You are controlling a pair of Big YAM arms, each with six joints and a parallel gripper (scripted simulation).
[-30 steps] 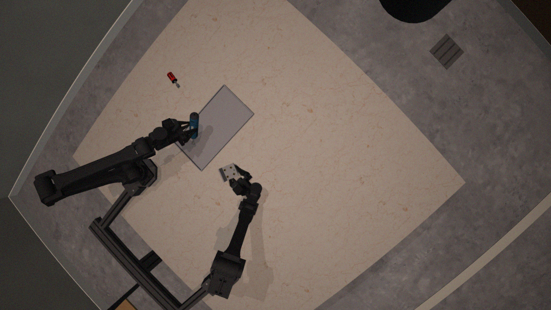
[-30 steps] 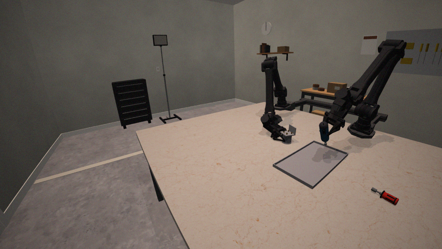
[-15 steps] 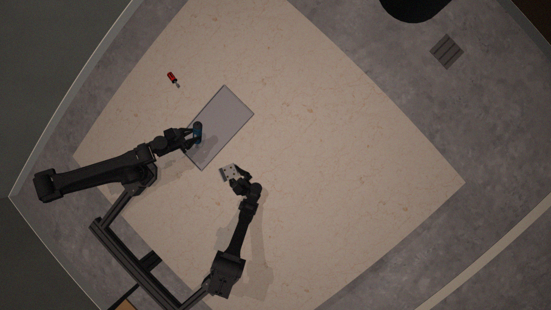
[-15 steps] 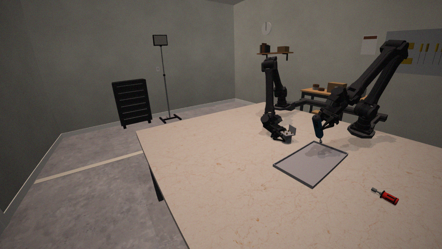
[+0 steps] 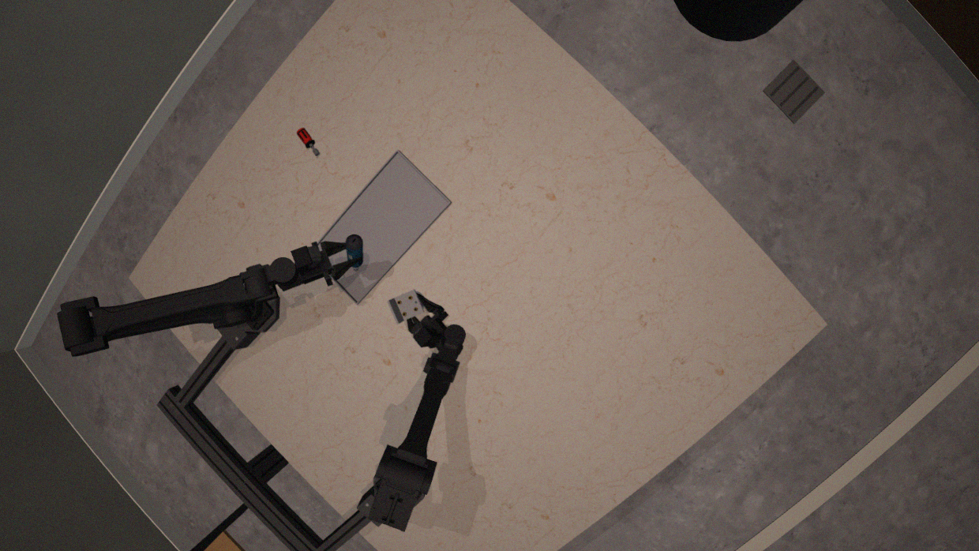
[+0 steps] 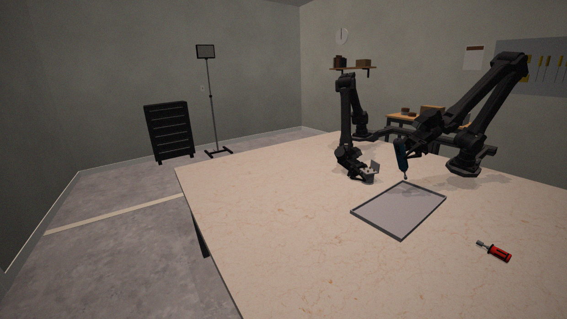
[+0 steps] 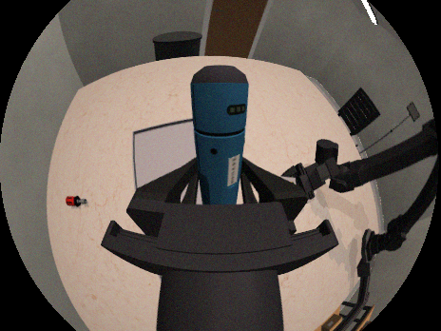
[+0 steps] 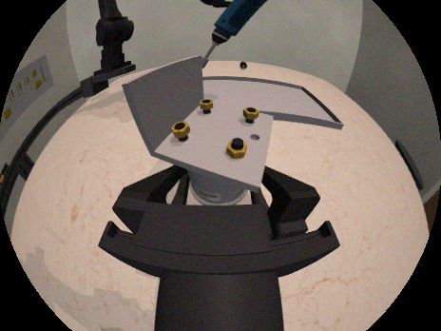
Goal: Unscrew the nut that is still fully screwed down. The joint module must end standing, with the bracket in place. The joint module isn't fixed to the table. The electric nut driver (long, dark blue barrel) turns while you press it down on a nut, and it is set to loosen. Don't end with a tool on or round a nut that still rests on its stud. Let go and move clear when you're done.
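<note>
The joint module lies 10 mm above my right hand. Also, from my right hand: flat grey tray (240 mm to the left, 50 mm ahead, 20 mm below); red-handled screwdriver (580 mm to the left, 50 mm ahead, 10 mm below); grey bracket (50 mm above).
</note>
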